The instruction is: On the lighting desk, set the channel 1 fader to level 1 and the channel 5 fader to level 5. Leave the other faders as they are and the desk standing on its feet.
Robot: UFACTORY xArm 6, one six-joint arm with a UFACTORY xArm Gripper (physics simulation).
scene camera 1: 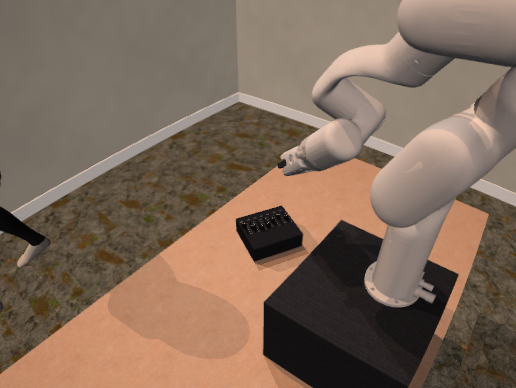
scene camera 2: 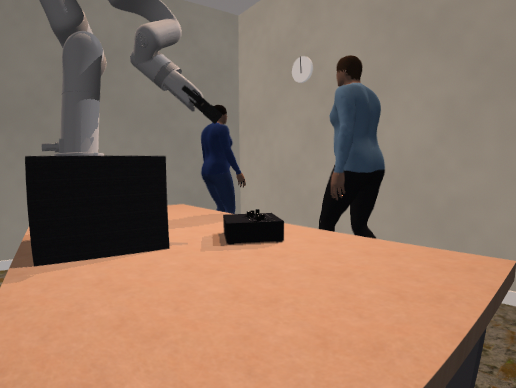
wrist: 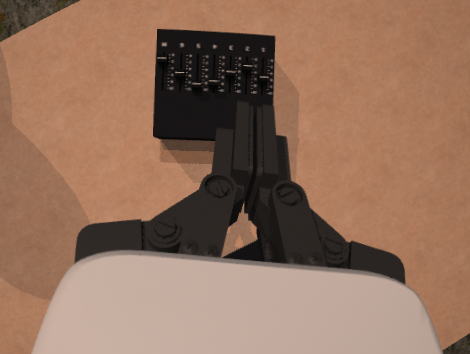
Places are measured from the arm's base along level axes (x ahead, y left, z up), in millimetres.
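Pixels of known places: gripper, between the fingertips: (scene camera 2: 218, 119) (wrist: 249, 127); arm's base, origin of its link: (scene camera 1: 392, 283) (scene camera 2: 79, 157).
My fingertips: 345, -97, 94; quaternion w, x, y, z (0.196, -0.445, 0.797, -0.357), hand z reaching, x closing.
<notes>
Ahead of a thing's pixels: the offset from my fingertips to its top centre, as dx, dy, dz. Level surfaces: height alone.
The black lighting desk {+82, -24, -252} (scene camera 1: 272, 240) (scene camera 2: 254, 231) (wrist: 187, 117) stands flat on the table. In the wrist view its labels are small; the row seems to run from M at the left to 1 at the right. There the channel 1 fader {+62, -86, -252} (wrist: 264, 78) is a little below mid-slot and the channel 5 fader {+90, -1, -252} (wrist: 197, 84) is near the lower end of its slot. The scale figures are too small to read. My gripper (scene camera 1: 281, 164) (scene camera 2: 216, 117) (wrist: 249, 127) is shut and empty, tilted and high above the table, apart from the desk. In the wrist view its fingertips overlap the desk's plain part.
The other faders include the master {+139, +25, -252} (wrist: 162, 59), channel 6 {+112, +13, -252} (wrist: 180, 74) and channel 2 {+84, -72, -252} (wrist: 247, 66). The arm's black base block (scene camera 1: 320, 295) (scene camera 2: 100, 210) stands on the table {dz -321} (scene camera 1: 210, 250) (scene camera 2: 250, 310) near the desk. Two people (scene camera 2: 357, 130) (scene camera 2: 217, 150) stand beyond the table.
</notes>
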